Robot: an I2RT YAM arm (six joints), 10 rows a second.
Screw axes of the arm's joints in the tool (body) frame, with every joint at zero. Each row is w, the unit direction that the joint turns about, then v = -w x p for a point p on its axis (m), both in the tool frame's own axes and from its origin. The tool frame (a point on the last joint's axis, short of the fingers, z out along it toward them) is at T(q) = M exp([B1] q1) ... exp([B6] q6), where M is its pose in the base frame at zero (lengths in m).
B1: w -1 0 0 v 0 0.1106 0
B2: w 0 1 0 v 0.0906 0 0.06
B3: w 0 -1 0 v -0.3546 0 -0.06
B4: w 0 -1 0 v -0.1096 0 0
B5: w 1 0 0 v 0 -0.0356 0
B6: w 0 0 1 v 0 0 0
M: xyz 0.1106 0 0.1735 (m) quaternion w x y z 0.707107 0 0.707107 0
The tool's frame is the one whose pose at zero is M.
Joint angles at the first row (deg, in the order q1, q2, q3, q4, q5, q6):
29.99 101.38 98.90 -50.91 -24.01 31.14
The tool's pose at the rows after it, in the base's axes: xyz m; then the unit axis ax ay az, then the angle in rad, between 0 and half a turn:
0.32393 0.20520 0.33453 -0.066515 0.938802 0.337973 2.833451
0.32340 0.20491 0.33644 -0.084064 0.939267 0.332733 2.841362
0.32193 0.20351 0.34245 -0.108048 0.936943 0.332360 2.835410
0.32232 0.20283 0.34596 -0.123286 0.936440 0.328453 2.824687
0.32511 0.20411 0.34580 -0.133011 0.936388 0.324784 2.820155
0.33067 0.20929 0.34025 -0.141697 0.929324 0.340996 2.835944
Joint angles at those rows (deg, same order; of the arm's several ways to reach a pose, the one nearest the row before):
30.05 101.66 98.95 -51.37 -25.67 30.39
30.02 102.11 100.24 -53.44 -26.04 28.05
29.89 102.13 101.71 -55.28 -26.74 25.12
29.78 102.39 102.90 -56.37 -26.63 23.09
29.75 103.22 103.97 -56.89 -26.49 21.78
29.82 104.66 104.32 -55.68 -28.82 21.46

